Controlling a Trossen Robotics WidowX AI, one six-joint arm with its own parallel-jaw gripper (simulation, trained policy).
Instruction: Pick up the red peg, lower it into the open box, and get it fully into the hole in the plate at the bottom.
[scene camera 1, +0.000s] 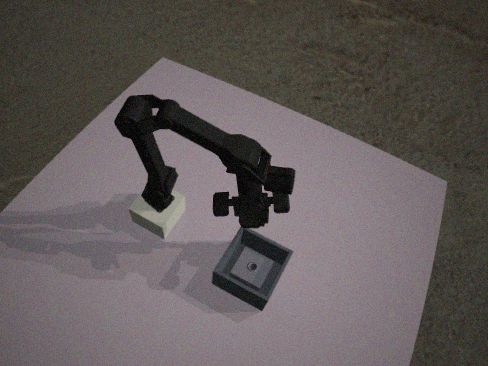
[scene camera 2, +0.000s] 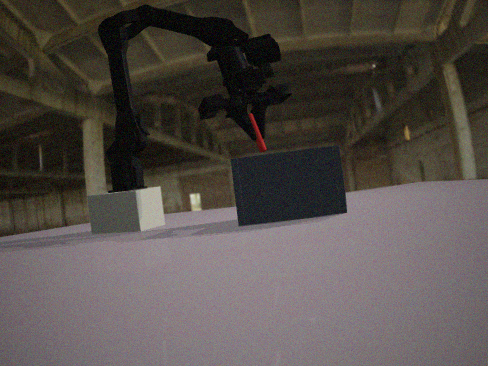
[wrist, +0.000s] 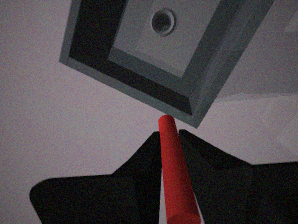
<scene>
I see my gripper (scene camera 2: 259, 139), a dark box (scene camera 2: 308, 183) and a grey plate (scene camera 1: 251, 268).
The dark box is seen too in scene camera 1 (scene camera 1: 245, 237) and in the wrist view (wrist: 88, 44). My gripper also shows in scene camera 1 (scene camera 1: 252, 221) and in the wrist view (wrist: 169, 136). Scene camera 2 does not show the grey plate, which is hidden by the dark box.
</scene>
